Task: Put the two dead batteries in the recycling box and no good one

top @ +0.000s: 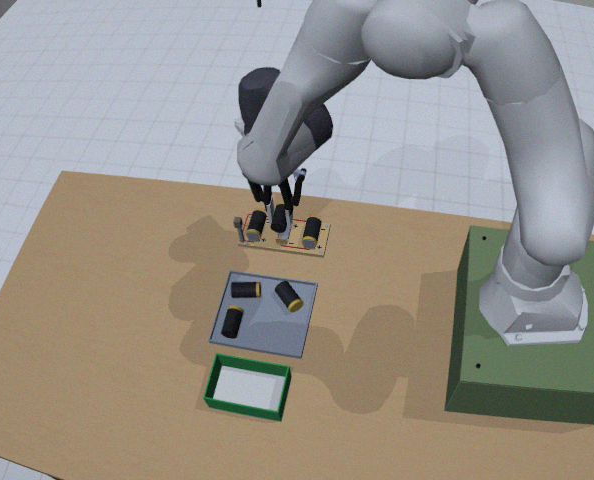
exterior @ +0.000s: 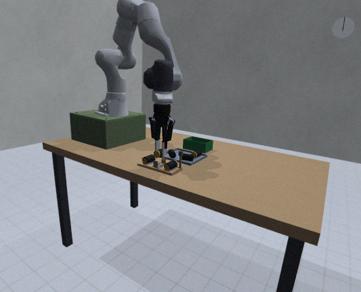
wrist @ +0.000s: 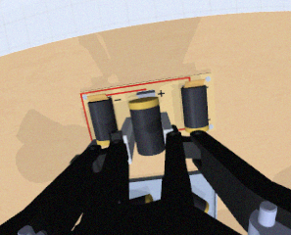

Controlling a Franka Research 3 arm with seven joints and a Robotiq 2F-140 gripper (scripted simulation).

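My hand is 90 mm above the holder board. The rest, counted from my hand: bulb 90 mm ahead, 40 mm to the left, 20 mm below; then grey bulb post 90 mm ahead, 40 mm to the left, 60 mm below; then tray 10 mm behind, 200 mm to the left, 90 mm below.
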